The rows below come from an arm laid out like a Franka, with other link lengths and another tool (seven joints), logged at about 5 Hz.
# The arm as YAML. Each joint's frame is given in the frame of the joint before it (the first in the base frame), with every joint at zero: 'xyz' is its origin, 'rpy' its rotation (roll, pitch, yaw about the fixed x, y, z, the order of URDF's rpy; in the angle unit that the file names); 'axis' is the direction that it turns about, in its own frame. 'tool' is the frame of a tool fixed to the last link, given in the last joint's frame.
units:
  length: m
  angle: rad
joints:
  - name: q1
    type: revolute
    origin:
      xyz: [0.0, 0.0, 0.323]
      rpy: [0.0, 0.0, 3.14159]
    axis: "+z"
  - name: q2
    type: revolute
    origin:
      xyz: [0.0, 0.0, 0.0]
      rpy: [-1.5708, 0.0, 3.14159]
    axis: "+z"
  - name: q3
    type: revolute
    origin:
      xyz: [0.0, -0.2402, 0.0]
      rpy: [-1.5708, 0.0, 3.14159]
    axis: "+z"
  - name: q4
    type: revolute
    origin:
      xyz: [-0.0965, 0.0, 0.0]
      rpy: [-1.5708, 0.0, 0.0]
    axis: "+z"
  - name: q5
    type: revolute
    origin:
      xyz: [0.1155, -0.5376, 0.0]
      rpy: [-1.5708, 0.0, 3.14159]
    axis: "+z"
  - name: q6
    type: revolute
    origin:
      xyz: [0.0, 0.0, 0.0]
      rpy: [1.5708, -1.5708, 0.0]
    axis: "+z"
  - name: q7
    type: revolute
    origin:
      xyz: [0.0, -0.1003, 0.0]
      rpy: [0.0, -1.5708, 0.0]
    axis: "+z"
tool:
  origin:
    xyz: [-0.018, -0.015, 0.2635]
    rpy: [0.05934, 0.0, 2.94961]
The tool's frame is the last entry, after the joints.
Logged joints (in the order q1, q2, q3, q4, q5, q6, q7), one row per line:
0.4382, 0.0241, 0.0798, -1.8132, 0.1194, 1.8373, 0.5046
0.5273, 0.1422, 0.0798, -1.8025, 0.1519, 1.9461, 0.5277
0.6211, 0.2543, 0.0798, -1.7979, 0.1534, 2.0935, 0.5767
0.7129, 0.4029, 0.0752, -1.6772, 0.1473, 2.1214, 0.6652
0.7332, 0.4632, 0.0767, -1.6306, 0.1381, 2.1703, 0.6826
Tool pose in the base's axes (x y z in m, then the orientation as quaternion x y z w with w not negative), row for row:
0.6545, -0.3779, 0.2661, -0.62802, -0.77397, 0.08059, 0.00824
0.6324, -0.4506, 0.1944, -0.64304, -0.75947, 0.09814, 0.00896
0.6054, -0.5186, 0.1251, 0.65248, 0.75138, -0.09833, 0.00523
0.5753, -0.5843, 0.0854, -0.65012, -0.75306, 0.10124, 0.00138
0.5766, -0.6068, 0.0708, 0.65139, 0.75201, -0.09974, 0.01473
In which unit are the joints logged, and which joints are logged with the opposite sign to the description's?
The joints are logged in radians. Opposite sign: q1, q3, q5, q7.
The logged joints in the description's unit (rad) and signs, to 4 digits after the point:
-0.4382, 0.0241, -0.0798, -1.8132, -0.1194, 1.8373, -0.5046
-0.5273, 0.1422, -0.0798, -1.8025, -0.1519, 1.9461, -0.5277
-0.6211, 0.2543, -0.0798, -1.7979, -0.1534, 2.0935, -0.5767
-0.7129, 0.4029, -0.0752, -1.6772, -0.1473, 2.1214, -0.6652
-0.7332, 0.4632, -0.0767, -1.6306, -0.1381, 2.1703, -0.6826

